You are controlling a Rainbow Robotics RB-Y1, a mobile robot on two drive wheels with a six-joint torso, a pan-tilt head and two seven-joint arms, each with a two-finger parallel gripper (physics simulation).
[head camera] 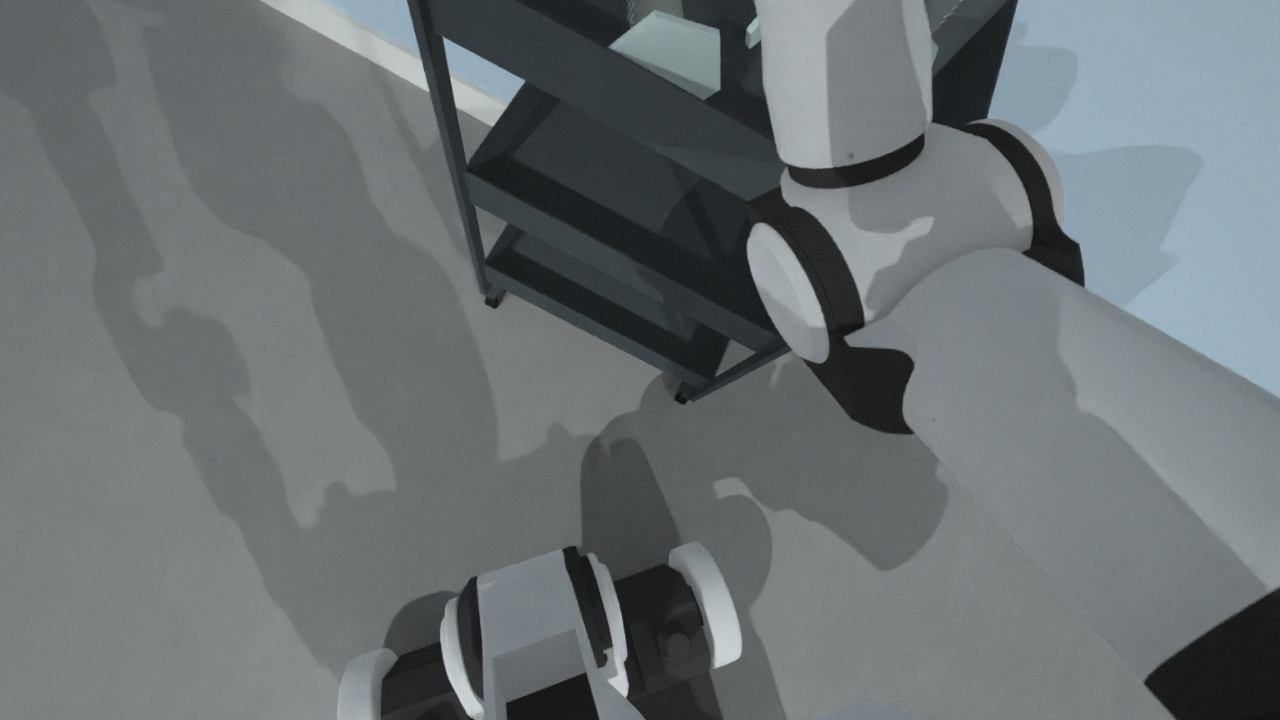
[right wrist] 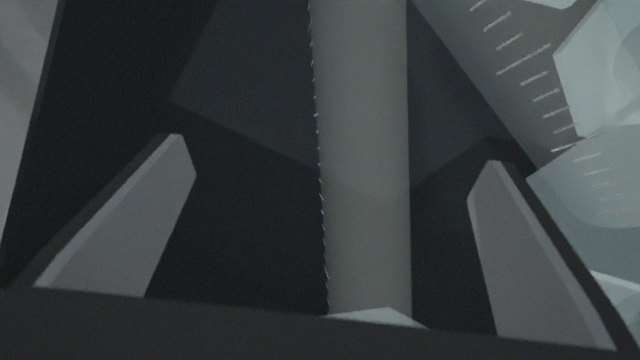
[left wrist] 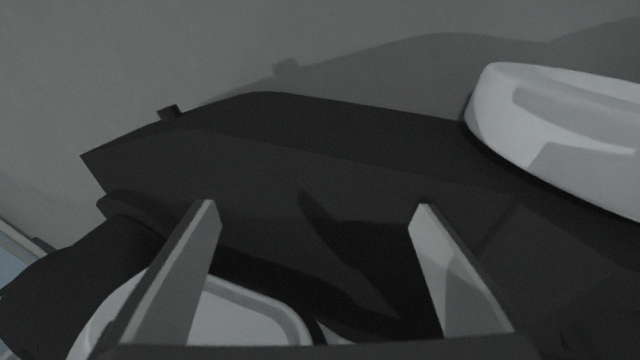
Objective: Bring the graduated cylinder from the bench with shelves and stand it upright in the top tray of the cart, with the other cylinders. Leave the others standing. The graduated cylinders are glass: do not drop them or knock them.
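Frame: origin at the robot's base, x back, y right, z up, level; metres.
Where they show: left gripper, fingertip midpoint: [left wrist: 318,214]; right gripper, fingertip midpoint: [right wrist: 330,167].
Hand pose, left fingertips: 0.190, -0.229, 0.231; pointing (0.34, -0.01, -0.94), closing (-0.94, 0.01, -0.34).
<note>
Each offset is from my left fingertips to the top centre of the thing, as dx, dy, dz. "pt": to the spot under its first point. Level surfaces: height alone.
The dark cart's top tray {pt -0.744, +0.370, +0.466} [head camera: 581,76] [right wrist: 240,240] shows at the top of the head view. A graduated cylinder {pt -0.863, +0.458, +0.491} [right wrist: 365,100] with a pale foot {-0.730, +0.428, +0.530} [head camera: 680,53] stands upright in it. In the right wrist view it runs between the lines of my fingers, and its foot is partly hidden by the gripper body. More graduated cylinders {pt -0.847, +0.508, +0.500} [right wrist: 510,105] with pale feet {pt -0.842, +0.579, +0.440} [right wrist: 587,75] show at the right. My right gripper [right wrist: 330,167] is open, its fingers apart on both sides of the tube and holding nothing. My left gripper [left wrist: 318,214] is open and empty. The bench does not show.
The cart's middle tray {dz +0.169} [head camera: 608,232] and bottom tray [head camera: 590,313] lie below the top one. My right arm [head camera: 904,205] covers the cart's right part. A pale blue wall [head camera: 1163,116] rises behind. My dark base [left wrist: 300,150] lies beyond the left fingers, with a white cover [left wrist: 560,125].
</note>
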